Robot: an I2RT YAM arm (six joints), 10 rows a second.
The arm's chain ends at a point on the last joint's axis. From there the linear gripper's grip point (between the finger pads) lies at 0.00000 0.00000 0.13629 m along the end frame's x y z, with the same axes.
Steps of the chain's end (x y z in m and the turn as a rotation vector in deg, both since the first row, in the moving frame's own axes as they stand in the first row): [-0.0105 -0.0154 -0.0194 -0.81 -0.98 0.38]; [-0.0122 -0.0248 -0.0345 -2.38 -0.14 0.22]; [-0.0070 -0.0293 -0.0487 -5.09 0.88 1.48]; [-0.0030 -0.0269 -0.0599 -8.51 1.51 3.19]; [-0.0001 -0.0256 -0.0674 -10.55 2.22 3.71]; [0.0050 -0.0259 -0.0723 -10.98 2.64 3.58]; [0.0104 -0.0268 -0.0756 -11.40 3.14 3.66]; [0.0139 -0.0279 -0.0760 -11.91 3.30 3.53]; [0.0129 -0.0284 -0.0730 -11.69 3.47 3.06]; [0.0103 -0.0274 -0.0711 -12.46 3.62 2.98]
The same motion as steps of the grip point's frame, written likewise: [-0.0128 -0.0135 -0.0194 -0.81 -0.98 0.38]; [-0.0125 -0.0191 -0.0346 -2.38 -0.14 0.22]; [-0.0051 -0.0172 -0.0493 -5.09 0.88 1.48]; [0.0000 -0.0066 -0.0614 -8.51 1.51 3.19]; [0.0043 -0.0005 -0.0698 -10.55 2.22 3.71]; [0.0104 0.0002 -0.0749 -10.98 2.64 3.58]; [0.0169 0.0003 -0.0785 -11.40 3.14 3.66]; [0.0208 0.0004 -0.0792 -11.91 3.30 3.53]; [0.0203 -0.0006 -0.0761 -11.69 3.47 3.06]; [0.0181 0.0022 -0.0746 -12.46 3.62 2.98]
